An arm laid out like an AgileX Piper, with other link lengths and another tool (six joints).
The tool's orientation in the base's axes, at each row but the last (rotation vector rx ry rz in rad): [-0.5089 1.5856 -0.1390]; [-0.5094 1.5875 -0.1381]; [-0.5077 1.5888 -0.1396]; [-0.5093 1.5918 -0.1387]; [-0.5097 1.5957 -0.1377]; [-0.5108 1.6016 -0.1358]
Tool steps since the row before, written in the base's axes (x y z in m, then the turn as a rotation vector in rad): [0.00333 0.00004 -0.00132 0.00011 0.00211 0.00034]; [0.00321 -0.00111 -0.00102 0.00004 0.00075 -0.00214]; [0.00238 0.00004 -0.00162 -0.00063 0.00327 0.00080]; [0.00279 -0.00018 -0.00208 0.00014 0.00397 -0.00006]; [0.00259 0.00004 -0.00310 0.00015 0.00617 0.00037]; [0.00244 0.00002 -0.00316 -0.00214 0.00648 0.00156]
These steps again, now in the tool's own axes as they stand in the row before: [0.00120 -0.00023 0.00337 -0.00116 0.00172 0.00053]; [0.00138 -0.00135 0.00298 0.00166 0.00149 0.00040]; [0.00147 0.00011 0.00248 -0.00204 0.00275 0.00001]; [0.00197 -0.00001 0.00288 -0.00154 0.00353 0.00100]; [0.00280 0.00062 0.00284 -0.00281 0.00532 0.00144]; [0.00285 0.00065 0.00271 -0.00400 0.00568 -0.00085]
